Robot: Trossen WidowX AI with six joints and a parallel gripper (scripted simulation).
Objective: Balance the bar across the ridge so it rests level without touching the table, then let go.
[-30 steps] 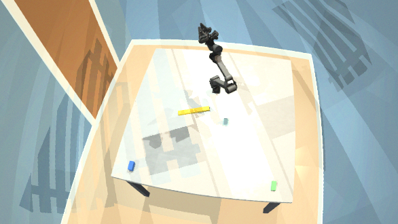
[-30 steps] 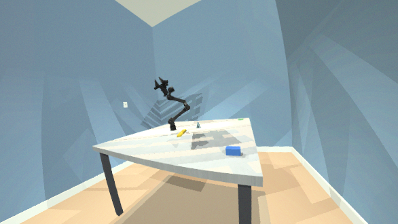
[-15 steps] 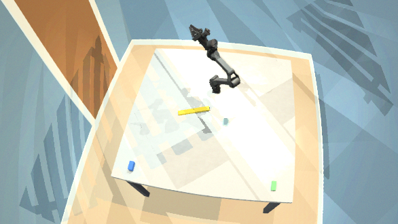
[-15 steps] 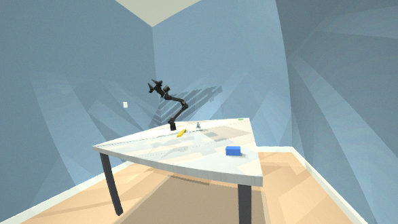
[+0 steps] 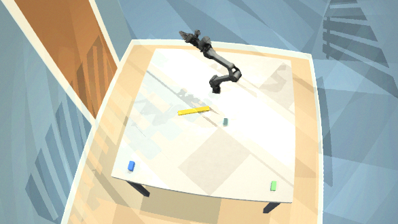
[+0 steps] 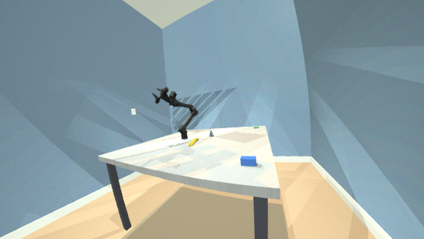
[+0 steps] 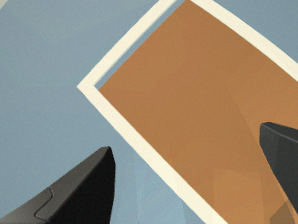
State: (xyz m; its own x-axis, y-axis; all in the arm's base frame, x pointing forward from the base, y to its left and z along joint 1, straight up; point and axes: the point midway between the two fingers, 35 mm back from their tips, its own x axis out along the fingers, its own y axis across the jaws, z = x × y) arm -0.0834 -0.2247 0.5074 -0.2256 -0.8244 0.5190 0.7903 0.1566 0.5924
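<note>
Right now my gripper tip is 52 cm above the yellow bar, 31 cm short of it and 11 cm to the right of it. From my gripper tip the other things lie so: green block 83 cm ahead, 75 cm to the left, 52 cm below; then blue block 83 cm ahead, 51 cm below, 25 cm to the right.
</note>
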